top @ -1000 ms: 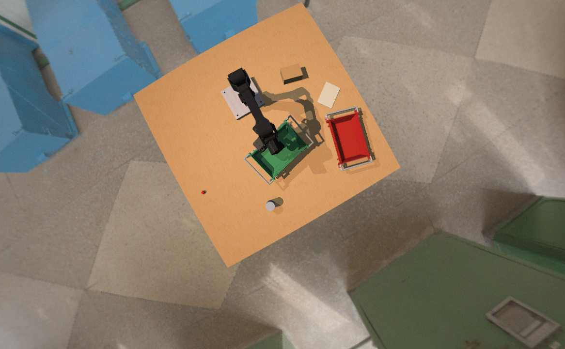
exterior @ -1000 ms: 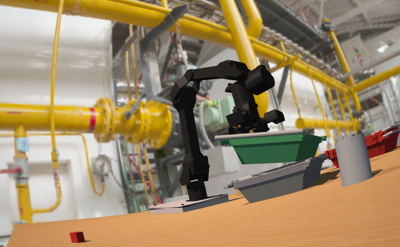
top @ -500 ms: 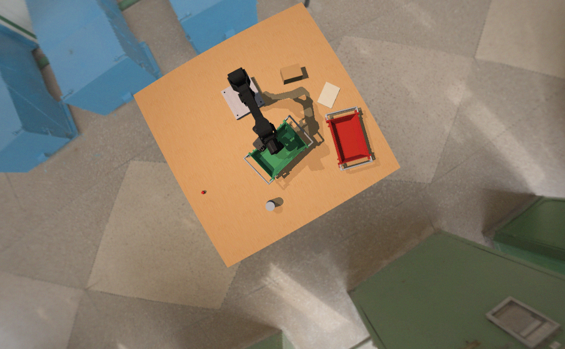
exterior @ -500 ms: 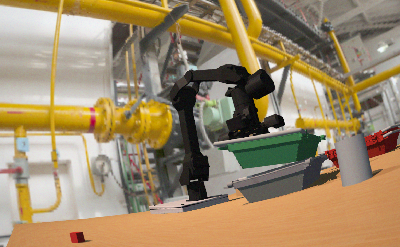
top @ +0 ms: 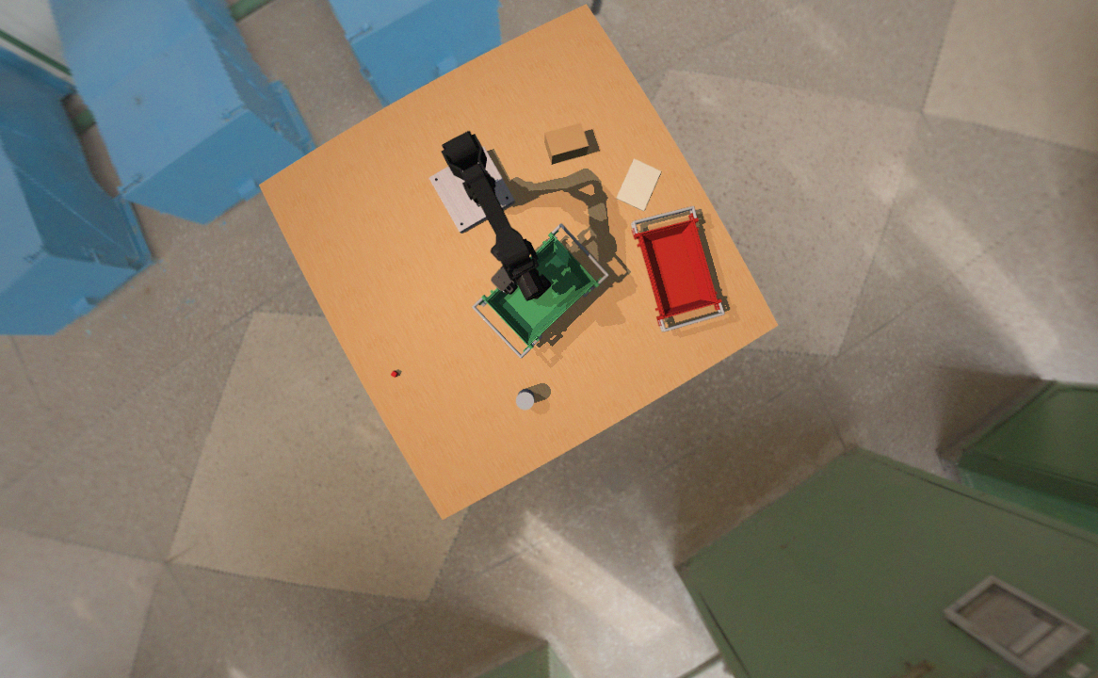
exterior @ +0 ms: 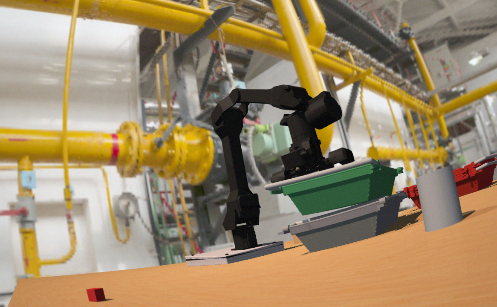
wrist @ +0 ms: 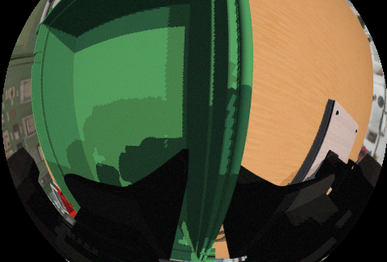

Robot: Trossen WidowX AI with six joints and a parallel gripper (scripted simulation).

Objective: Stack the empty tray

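Now: gripper tip 7 cm short of the green tray, 3 cm to the right of it and 3 cm below it. The rest, counted from my gripper tip: cardboard box 34 cm behind, 30 cm to the left, 6 cm below; grey cylinder 35 cm ahead, 16 cm to the right, 5 cm below; beige card 47 cm to the left, 13 cm behind, 8 cm below.
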